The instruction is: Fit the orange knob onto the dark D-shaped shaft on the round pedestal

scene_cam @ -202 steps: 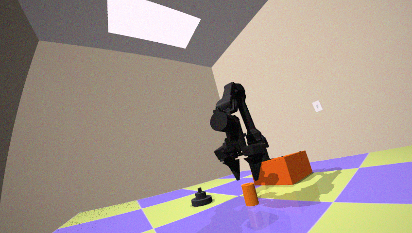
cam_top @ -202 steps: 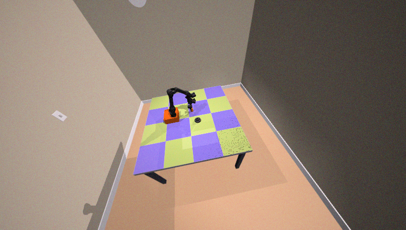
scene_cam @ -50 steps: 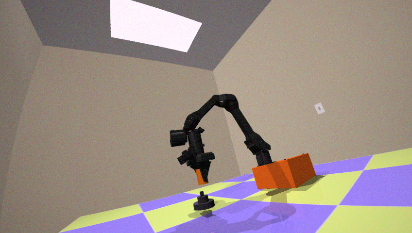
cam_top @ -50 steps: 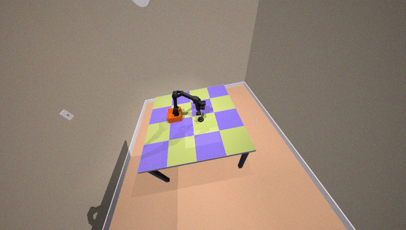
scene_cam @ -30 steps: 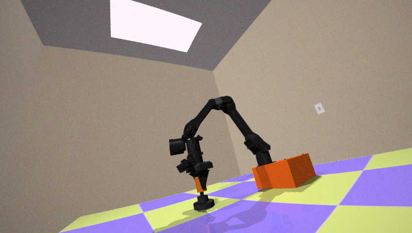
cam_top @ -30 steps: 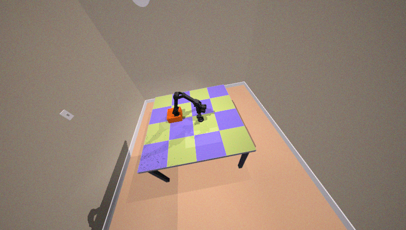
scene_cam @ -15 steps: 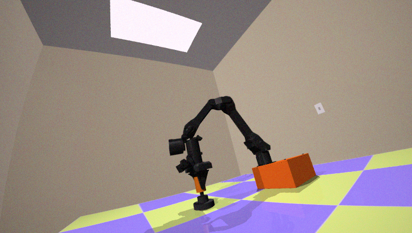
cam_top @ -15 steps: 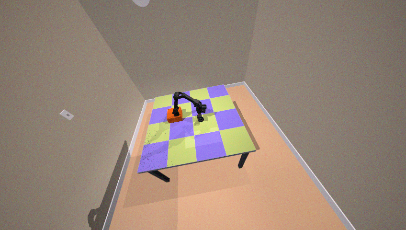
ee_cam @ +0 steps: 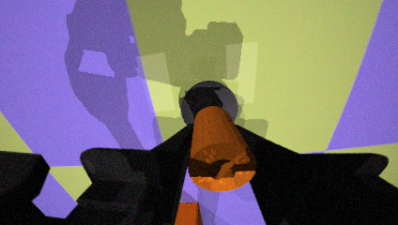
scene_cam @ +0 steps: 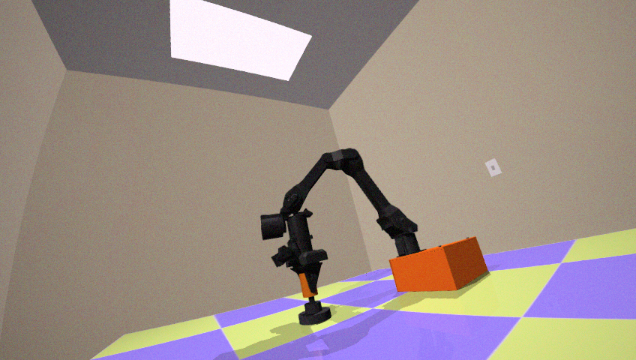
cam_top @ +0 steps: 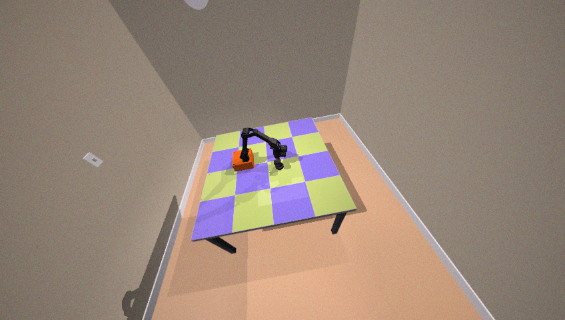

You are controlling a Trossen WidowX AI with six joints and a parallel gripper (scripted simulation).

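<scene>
The orange knob lies 20 mm above my gripper tip. From my gripper tip the other things lie so: pedestal: 40 mm below.
</scene>
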